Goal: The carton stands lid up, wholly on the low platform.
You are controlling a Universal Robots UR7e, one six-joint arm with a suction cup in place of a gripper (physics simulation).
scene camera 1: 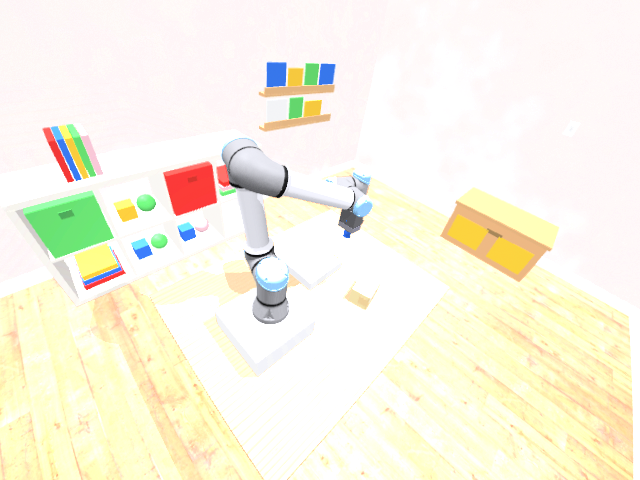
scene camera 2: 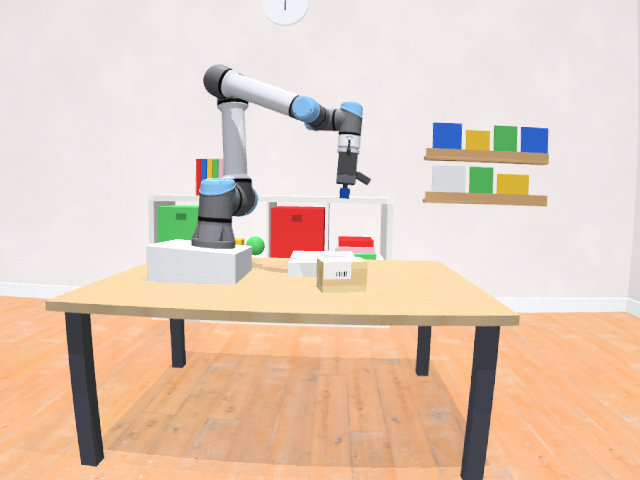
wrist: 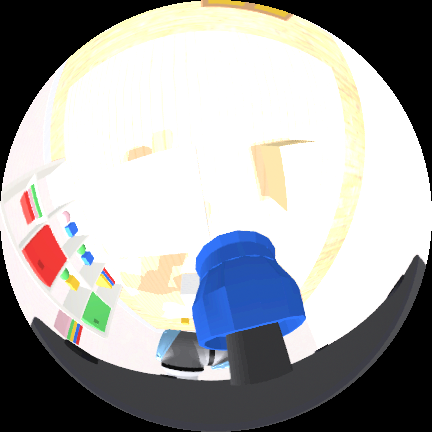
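Pixels of known places: end effector, tool point: (scene camera 1: 346, 236) (scene camera 2: 344, 198) (wrist: 236, 265); arm's base, origin of the base link: (scene camera 1: 270, 309) (scene camera 2: 213, 246).
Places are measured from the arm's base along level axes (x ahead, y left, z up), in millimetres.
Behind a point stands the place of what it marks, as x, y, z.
A tan carton (scene camera 1: 361, 294) @[371, -192, -15] (scene camera 2: 343, 275) @[440, -221, -50] (wrist: 275, 175) @[426, -126, -47] rests on the table (scene camera 2: 408, 298) @[620, -284, -100], in front of the low white platform (scene camera 1: 312, 260) @[373, 134, -52] (scene camera 2: 302, 266) @[304, 22, -65] in the scene camera 2 view and apart from it in the scene camera 1 view. A white barcode label is on an upright side, with a paler band along the lower edge. I cannot tell which face is the lid. My blue suction cup (scene camera 1: 346, 234) (scene camera 2: 344, 192) (wrist: 237, 245) points down, empty, high above the table and away from the carton. The wrist view is overexposed, hiding the platform's edges.
The arm's base stands on a white block (scene camera 1: 286, 338) @[-37, -145, 7] (scene camera 2: 191, 263) @[-28, -154, -37] left of the carton and platform. Behind the table is a white shelf unit (scene camera 2: 387, 222) with coloured boxes. A wooden cabinet (scene camera 1: 516, 217) stands on the floor at the right in the scene camera 1 view.
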